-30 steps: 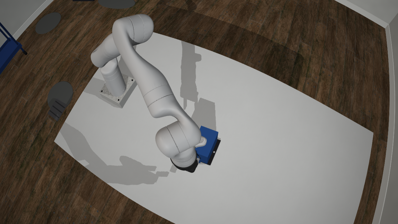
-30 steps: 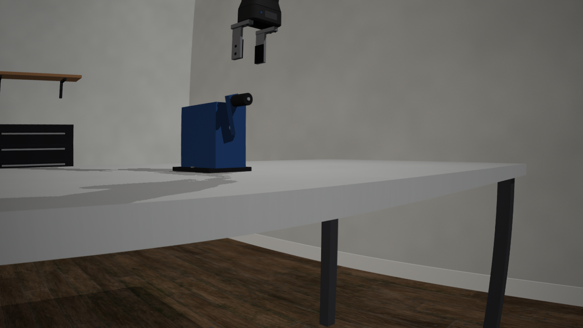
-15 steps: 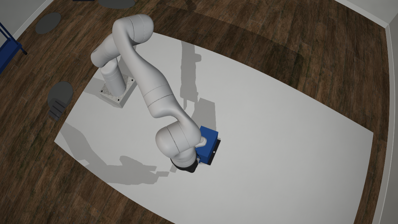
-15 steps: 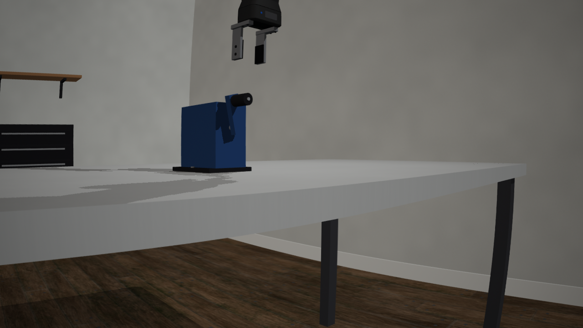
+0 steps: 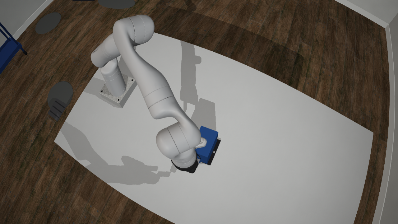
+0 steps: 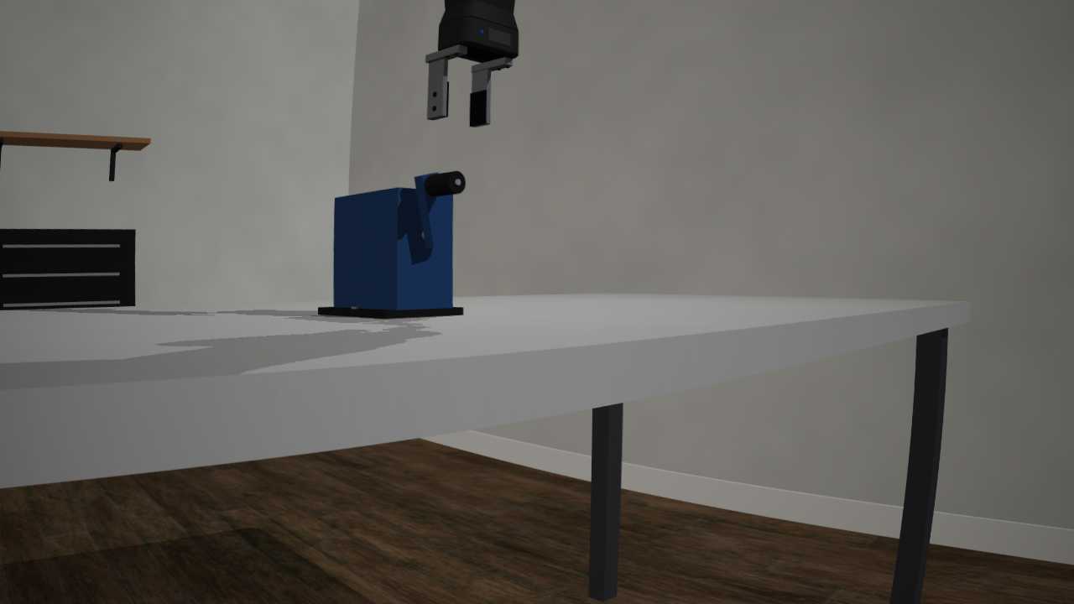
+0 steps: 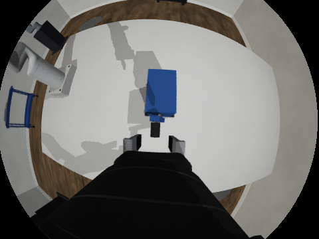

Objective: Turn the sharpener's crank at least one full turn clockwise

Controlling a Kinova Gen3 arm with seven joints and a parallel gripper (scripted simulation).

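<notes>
Right now the black handle is 80 mm below my hand and 20 mm to the left of it. Also, from my hand: crank: 80 mm below, 20 mm to the left.
</notes>
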